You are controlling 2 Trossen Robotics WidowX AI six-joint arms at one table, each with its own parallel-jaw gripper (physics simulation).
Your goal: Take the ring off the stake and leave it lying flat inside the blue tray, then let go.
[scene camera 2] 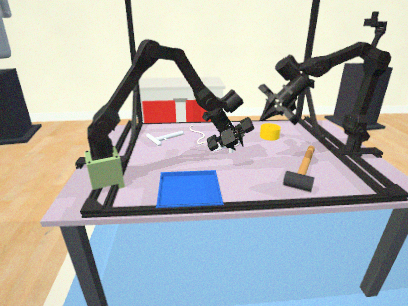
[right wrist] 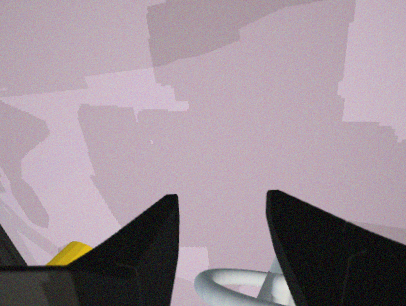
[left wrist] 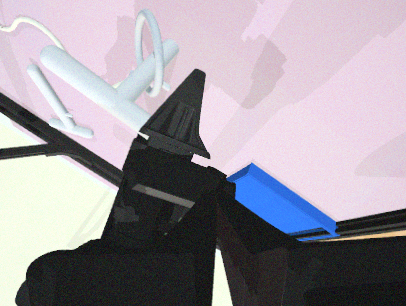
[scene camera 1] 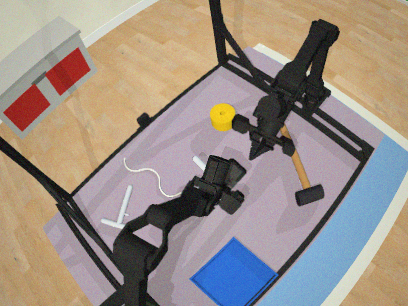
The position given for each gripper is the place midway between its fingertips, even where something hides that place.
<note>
The left gripper (scene camera 1: 249,159) is shut and holds nothing. Also in view: a hammer (scene camera 1: 309,194). Also in view: the right gripper (scene camera 1: 226,183), a white ring (right wrist: 212,279) and a blue tray (scene camera 2: 185,187).
The left gripper shows as well in scene camera 2 (scene camera 2: 260,120) and in the left wrist view (left wrist: 214,199). The right gripper shows as well in scene camera 2 (scene camera 2: 239,147), in the right wrist view (right wrist: 222,204) and in the left wrist view (left wrist: 196,74). The blue tray is seen too in the left wrist view (left wrist: 271,200). The right wrist view does not show the hammer: it is out of frame. The left wrist view does not show the hammer: it is out of frame.
</note>
